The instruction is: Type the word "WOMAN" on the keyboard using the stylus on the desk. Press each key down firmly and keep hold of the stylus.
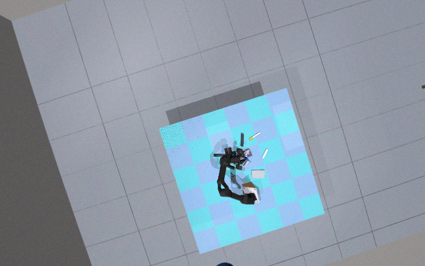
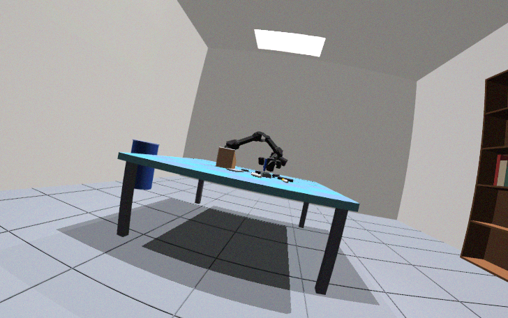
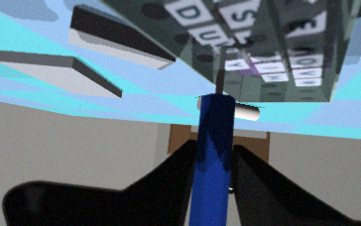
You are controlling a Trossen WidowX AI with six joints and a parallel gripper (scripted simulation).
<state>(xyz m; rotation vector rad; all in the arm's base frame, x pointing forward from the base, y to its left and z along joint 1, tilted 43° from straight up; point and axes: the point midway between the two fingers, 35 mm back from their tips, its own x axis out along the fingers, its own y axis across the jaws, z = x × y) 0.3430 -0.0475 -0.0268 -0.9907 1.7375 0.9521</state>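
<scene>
Right now the O key is 40 mm ahead of my gripper tip, 20 mm to the right of it and 50 mm below it. The rest, counted from my gripper tip: stylus tip: 50 mm below; then M key: 40 mm ahead, 50 mm below; then stylus: 10 mm below.
</scene>
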